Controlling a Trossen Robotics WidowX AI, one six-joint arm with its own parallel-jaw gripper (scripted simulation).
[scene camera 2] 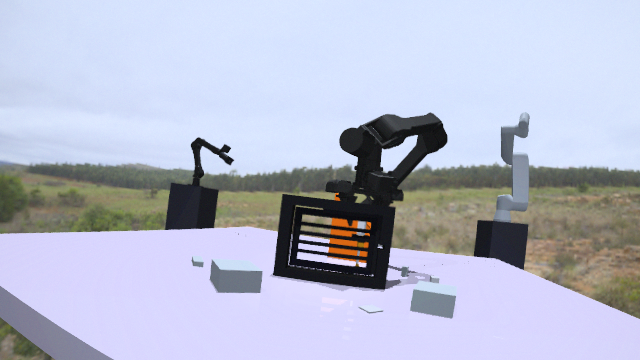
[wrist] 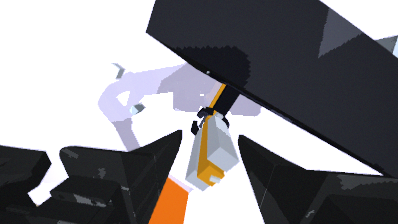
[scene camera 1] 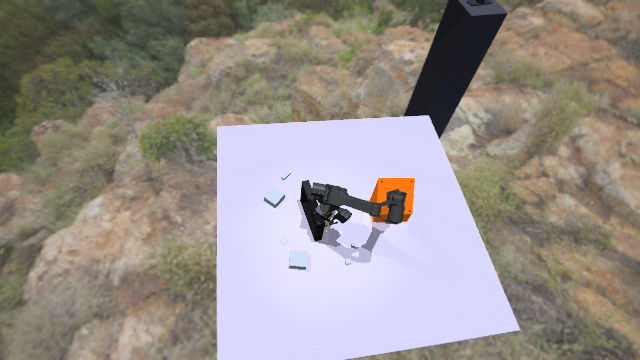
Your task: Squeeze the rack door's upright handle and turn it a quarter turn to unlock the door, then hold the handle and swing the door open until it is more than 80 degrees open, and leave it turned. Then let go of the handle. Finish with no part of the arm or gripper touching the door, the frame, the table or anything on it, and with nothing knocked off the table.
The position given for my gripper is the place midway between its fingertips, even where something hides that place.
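Observation:
Black rack frame (scene camera 2: 386, 214), (wrist: 323, 72), (scene camera 1: 317, 229). My gripper (scene camera 2: 361, 227), (wrist: 209, 135), open, holding nothing.

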